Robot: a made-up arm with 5 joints.
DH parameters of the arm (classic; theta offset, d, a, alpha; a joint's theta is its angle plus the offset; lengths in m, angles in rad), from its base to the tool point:
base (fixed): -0.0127 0 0.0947 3.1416
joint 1: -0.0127 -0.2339 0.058 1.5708
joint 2: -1.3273 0 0.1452 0
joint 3: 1.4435 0 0.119 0
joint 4: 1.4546 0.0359 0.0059 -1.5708
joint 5: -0.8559 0 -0.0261 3.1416
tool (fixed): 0.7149 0.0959 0 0
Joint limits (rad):
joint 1: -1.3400..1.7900
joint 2: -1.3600..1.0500
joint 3: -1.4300..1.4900
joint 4: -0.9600..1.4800
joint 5: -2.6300..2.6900
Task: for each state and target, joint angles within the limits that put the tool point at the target. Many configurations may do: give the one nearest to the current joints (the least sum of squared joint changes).
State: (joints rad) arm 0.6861 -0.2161 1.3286 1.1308 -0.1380
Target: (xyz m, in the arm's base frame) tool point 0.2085 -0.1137 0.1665
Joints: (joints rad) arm 0.8751 0.1301 0.8582 0.7411 -0.0560
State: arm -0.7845 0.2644 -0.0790 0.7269 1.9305
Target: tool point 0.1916 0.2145 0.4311
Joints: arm -0.8963 -0.4318 -0.2211 0.7830 1.9436
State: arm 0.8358 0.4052 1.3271 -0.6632 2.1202
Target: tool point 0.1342 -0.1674 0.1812
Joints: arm 1.6966 0.1503 1.4732 -0.7722 2.0370
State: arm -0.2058 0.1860 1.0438 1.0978 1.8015
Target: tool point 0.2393 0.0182 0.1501
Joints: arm 0.2564 0.3514 0.8308 0.8937 1.7021
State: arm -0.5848 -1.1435 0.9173 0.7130 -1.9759
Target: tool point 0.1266 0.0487 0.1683
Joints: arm -0.4893 -1.3497 1.4900 1.0344 -2.0201
